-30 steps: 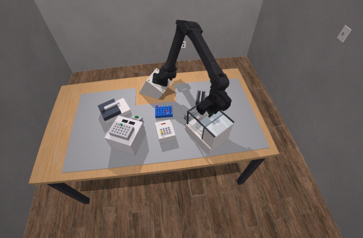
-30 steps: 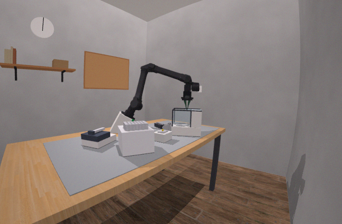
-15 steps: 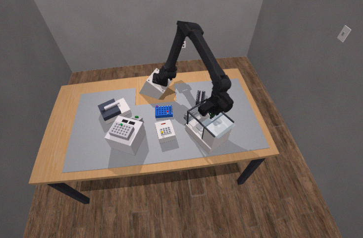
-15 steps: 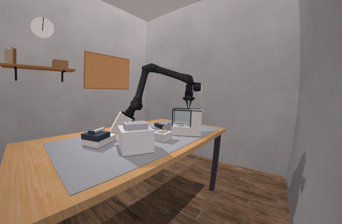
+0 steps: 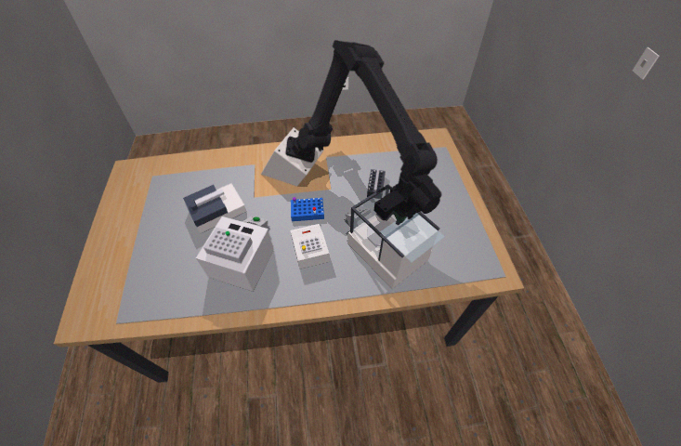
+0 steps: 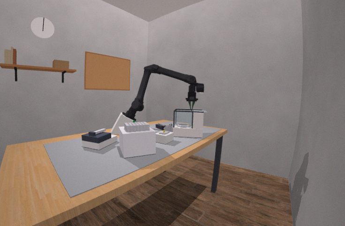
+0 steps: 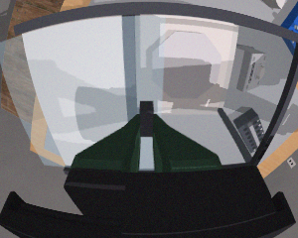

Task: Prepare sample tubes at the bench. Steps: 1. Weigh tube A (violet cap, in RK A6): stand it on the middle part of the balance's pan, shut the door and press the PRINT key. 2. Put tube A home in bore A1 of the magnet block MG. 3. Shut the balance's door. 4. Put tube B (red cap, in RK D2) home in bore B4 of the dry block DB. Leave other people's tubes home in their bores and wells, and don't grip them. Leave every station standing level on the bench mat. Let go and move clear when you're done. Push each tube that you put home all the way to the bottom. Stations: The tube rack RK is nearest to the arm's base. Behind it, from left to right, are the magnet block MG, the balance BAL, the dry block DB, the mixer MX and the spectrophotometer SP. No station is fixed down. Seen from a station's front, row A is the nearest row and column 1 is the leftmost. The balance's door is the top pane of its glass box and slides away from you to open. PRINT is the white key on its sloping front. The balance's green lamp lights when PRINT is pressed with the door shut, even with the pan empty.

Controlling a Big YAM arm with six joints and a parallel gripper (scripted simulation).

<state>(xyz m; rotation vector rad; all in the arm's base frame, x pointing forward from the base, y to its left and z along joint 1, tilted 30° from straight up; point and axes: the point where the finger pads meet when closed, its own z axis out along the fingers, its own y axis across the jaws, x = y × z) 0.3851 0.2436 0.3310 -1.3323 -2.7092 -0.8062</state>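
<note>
Right now the balance door is 2 cm ahead of my hand, 2 cm to the left of it and 1 cm below it. Round my hand: yellow-capped tube (3 cm ahead, 31 cm to the right, 16 cm below); dry block (2 cm behind, 30 cm to the right, 19 cm below); magnet block (34 cm behind, 5 cm to the right, 20 cm below).
</note>
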